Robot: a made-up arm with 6 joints. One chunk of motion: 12 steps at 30 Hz.
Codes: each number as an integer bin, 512 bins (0 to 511) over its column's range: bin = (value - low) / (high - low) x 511, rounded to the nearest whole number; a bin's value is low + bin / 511 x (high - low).
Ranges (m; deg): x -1.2..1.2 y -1.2..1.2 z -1.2..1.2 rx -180..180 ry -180..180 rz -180..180
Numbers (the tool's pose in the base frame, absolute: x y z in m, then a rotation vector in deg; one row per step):
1: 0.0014 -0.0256 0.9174 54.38 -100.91 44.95
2: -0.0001 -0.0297 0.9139 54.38 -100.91 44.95
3: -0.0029 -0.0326 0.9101 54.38 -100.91 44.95
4: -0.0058 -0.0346 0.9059 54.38 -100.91 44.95
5: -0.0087 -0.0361 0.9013 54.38 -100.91 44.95
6: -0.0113 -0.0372 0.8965 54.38 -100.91 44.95
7: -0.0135 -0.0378 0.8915 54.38 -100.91 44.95
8: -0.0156 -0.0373 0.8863 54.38 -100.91 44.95
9: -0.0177 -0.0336 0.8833 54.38 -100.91 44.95
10: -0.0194 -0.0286 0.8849 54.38 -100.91 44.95
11: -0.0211 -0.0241 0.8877 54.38 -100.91 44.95
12: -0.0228 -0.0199 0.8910 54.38 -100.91 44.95
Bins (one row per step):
1: 256 250 451 333 112 319
2: 255 249 450 333 112 319
3: 255 249 449 333 112 319
4: 254 248 448 333 112 319
5: 254 248 447 333 112 319
6: 253 248 446 333 112 319
7: 253 247 445 333 112 319
8: 252 248 444 333 112 319
9: 252 248 444 333 112 319
10: 251 249 444 333 112 319
11: 251 250 445 333 112 319
12: 251 251 445 333 112 319

